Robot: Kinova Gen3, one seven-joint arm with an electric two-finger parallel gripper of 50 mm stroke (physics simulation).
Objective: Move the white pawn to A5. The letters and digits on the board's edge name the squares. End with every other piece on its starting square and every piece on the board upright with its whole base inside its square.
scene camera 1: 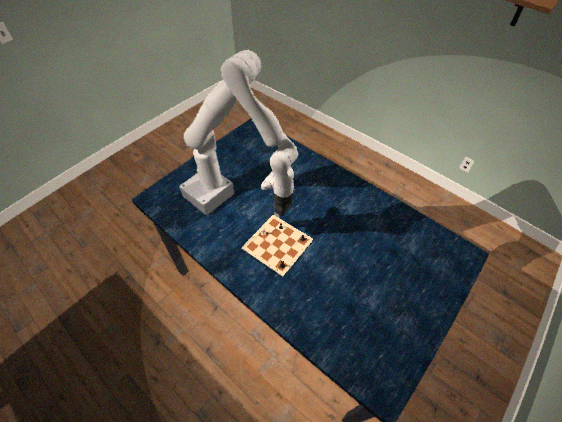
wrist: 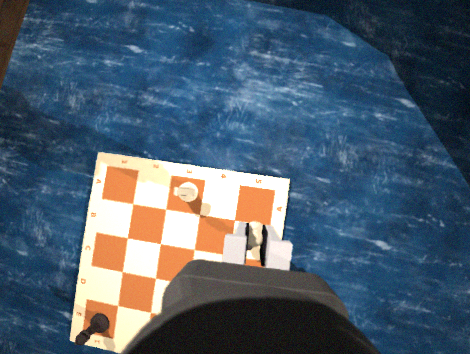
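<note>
My gripper is shut on the white pawn, whose pale top shows between the fingertips in the wrist view. It holds the pawn above the board, near the A5 corner. The chessboard lies on the blue table. Square A5 is a brown corner square with no piece on it, and it shows just ahead of the fingers in the wrist view. The pawn's base and its exact height over the board are hard to tell. In the scene view the held pawn is too small to make out.
A black piece stands on B5, beside A5; the fingers largely hide that square in the wrist view. A white piece stands on A3. Black pieces stand at E5, this one, and E1, this one.
</note>
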